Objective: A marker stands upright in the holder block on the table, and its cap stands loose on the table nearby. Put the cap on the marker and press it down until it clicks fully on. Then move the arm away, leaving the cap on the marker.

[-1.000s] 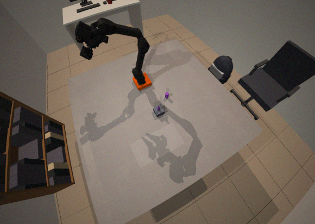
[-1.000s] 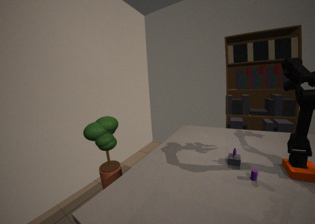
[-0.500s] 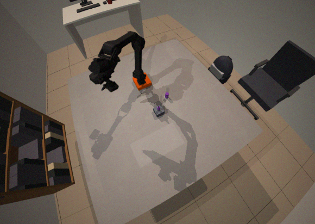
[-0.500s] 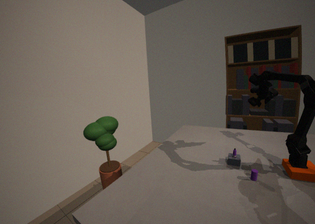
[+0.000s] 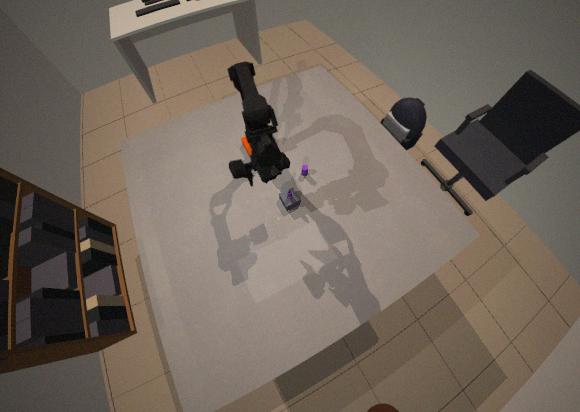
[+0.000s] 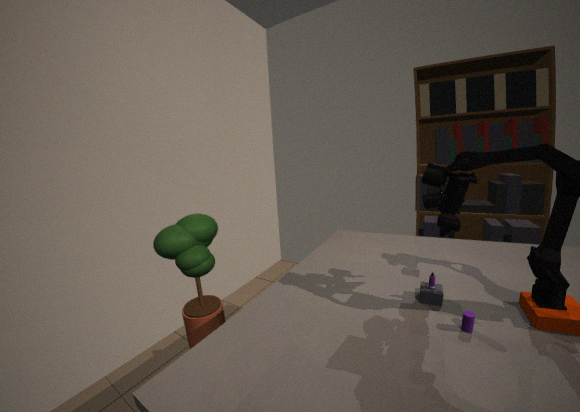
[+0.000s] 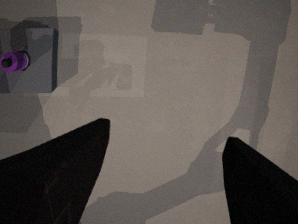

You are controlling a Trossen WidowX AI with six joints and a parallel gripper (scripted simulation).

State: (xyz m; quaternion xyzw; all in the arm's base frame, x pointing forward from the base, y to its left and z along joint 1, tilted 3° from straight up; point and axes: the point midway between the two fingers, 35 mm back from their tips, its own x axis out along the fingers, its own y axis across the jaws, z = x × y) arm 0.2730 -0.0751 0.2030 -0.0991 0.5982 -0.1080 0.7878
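My gripper tip is now 22 cm to the right of the purple cap, 17 cm above it and 7 cm past it. From my gripper tip the other things lie so: grey holder block 18 cm below, 10 cm to the left, 2 cm ahead.
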